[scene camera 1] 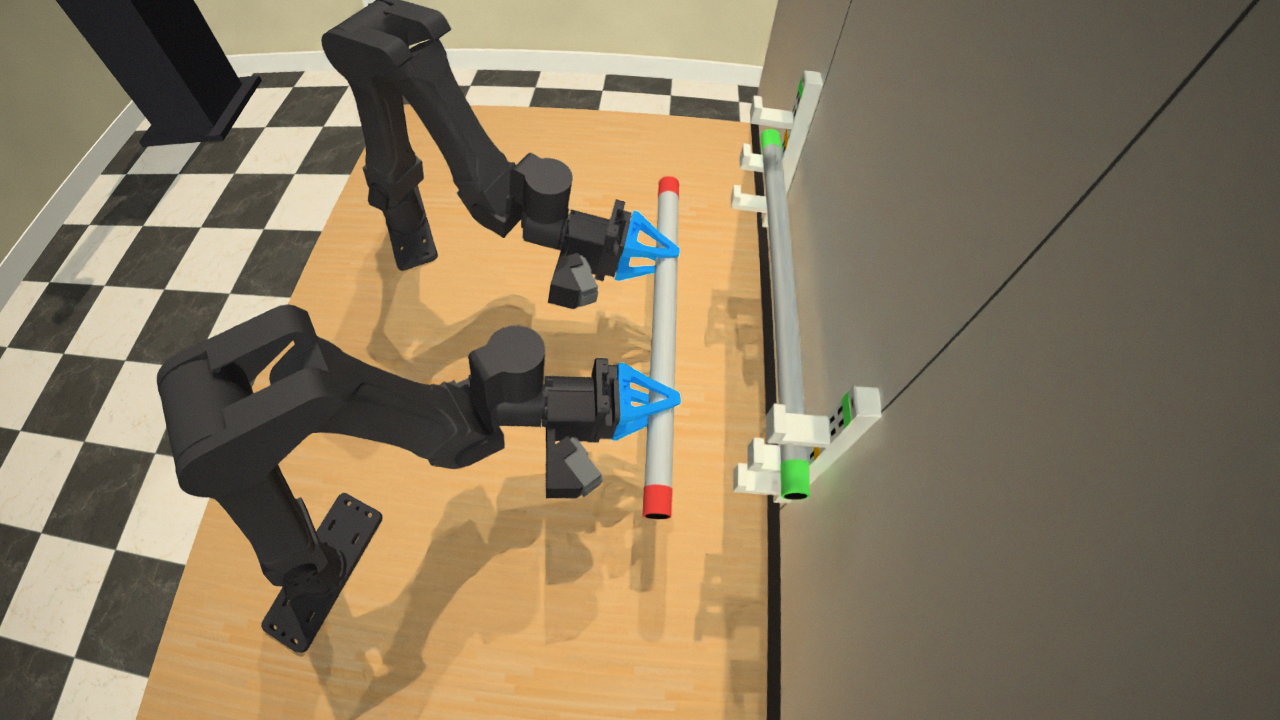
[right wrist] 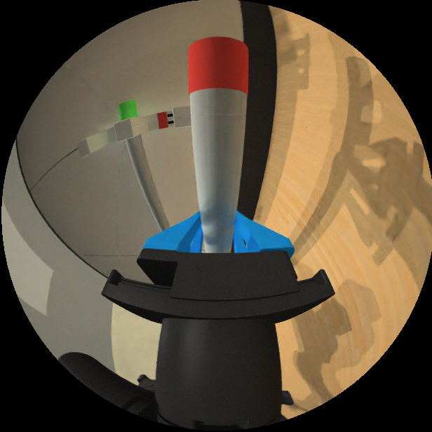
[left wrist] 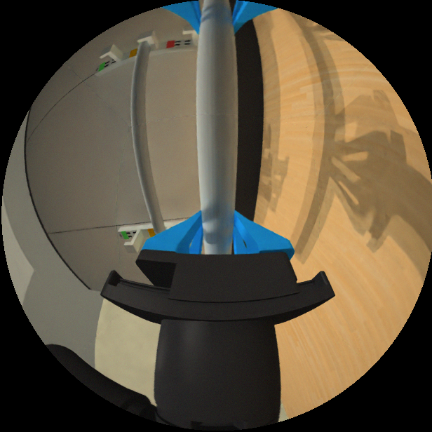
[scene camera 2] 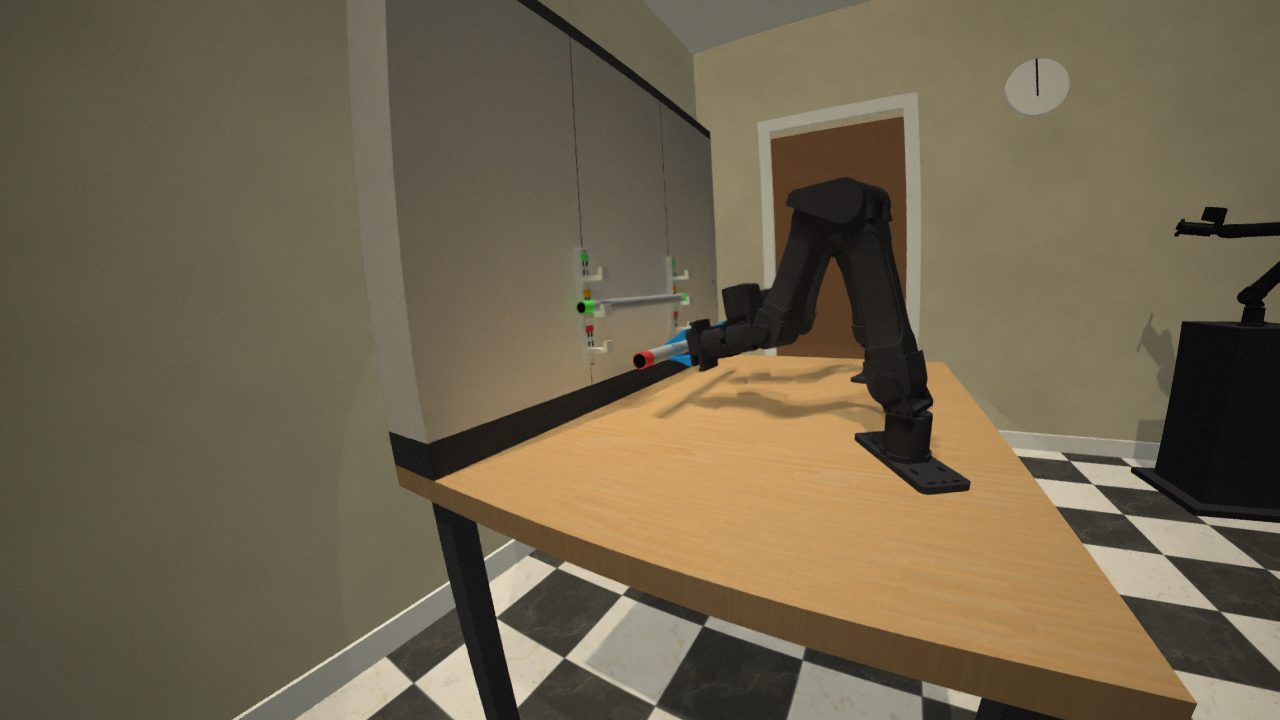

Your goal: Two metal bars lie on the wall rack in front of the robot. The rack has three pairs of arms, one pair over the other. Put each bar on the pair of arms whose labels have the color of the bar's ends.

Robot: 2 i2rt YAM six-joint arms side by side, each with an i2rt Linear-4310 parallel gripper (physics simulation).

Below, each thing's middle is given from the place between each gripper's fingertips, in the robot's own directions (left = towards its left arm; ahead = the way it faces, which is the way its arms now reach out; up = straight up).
Now: right hand 11 cm to the right of the red-ended bar (scene camera 1: 663, 344) and 1 cm past it. The rest, counted from my right hand: green-ended bar (scene camera 1: 788, 350) (11 cm ahead, 11 cm above, 10 cm to the left).
Right now my left hand is 10 cm to the left of the red-ended bar and 2 cm past it. Also, from my left hand: green-ended bar: 11 cm to the right, 11 cm ahead, 11 cm above.
